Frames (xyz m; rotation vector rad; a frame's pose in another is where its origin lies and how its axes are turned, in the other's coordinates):
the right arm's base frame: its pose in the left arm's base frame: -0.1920 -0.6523 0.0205 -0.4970 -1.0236 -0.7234
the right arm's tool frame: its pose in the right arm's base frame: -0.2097 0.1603 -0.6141 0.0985 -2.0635 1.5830
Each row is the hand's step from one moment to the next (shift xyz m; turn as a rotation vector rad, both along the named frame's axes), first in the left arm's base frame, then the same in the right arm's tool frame.
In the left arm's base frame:
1: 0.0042 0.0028 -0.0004 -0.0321 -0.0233 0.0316
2: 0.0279 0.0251 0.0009 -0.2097 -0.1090 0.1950
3: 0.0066 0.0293 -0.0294 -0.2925 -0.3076 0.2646
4: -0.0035 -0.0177 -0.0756 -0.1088 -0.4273 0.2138
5: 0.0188 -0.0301 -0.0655 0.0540 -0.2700 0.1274
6: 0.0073 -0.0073 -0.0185 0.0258 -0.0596 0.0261
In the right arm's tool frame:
1: 0.0008 0.0021 -0.0045 -0.0241 -0.0368 0.0253
2: 0.0081 0.0099 -0.0353 -0.1187 -0.2437 0.1428
3: 0.0362 0.0176 -0.0120 -0.2760 -0.2920 0.2979
4: 0.0317 0.0580 0.0408 -0.3998 -0.1075 0.2622
5: 0.0089 0.0679 0.0293 -0.2915 0.0143 0.0828
6: 0.0027 0.0201 0.0061 -0.0681 0.0133 0.0093

